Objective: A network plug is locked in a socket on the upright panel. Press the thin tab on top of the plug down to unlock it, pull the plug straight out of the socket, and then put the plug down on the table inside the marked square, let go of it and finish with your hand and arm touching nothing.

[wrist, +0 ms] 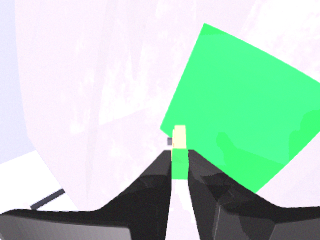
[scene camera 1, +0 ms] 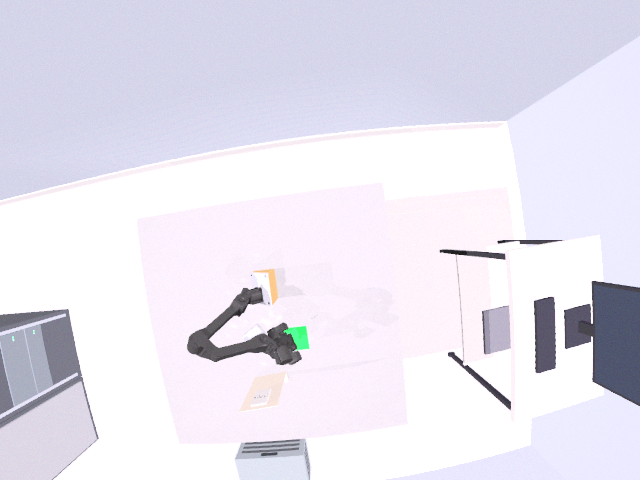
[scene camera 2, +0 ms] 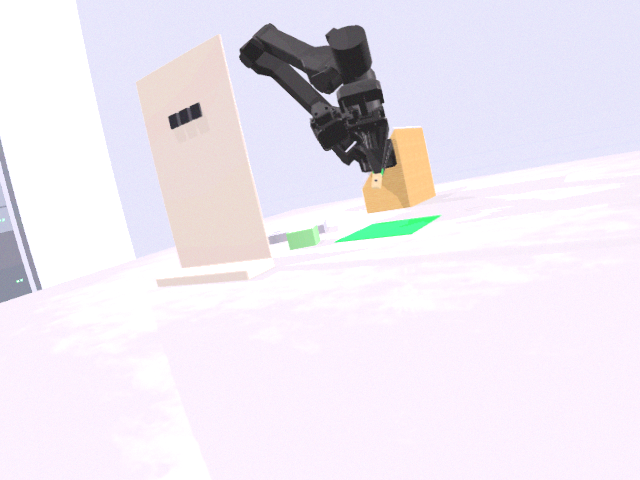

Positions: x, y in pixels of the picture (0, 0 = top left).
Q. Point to a marked green square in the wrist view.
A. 244, 110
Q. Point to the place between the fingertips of my gripper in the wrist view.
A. At 178, 156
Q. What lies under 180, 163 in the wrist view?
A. A network plug.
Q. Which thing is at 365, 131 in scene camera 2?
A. My gripper.
